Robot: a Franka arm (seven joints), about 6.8 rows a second.
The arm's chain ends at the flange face. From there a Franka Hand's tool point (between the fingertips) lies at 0.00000 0.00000 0.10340 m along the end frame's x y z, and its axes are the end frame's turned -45 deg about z.
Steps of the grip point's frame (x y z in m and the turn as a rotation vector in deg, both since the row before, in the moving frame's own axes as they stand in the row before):
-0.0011 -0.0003 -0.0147 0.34 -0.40 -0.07
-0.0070 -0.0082 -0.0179 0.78 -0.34 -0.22
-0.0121 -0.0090 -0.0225 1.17 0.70 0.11
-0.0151 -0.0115 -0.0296 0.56 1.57 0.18
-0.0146 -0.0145 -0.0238 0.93 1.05 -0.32
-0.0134 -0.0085 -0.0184 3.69 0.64 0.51
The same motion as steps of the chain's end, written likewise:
0.0000 0.0005 -0.0147 -0.04 -0.52 -0.07
-0.0093 -0.0003 -0.0179 0.31 -0.79 -0.22
-0.0143 0.0046 -0.0225 1.32 -0.33 0.11
-0.0201 0.0053 -0.0296 1.51 0.71 0.18
-0.0207 0.0026 -0.0238 1.40 0.08 -0.32
-0.0116 0.0090 -0.0182 3.06 -2.16 0.51

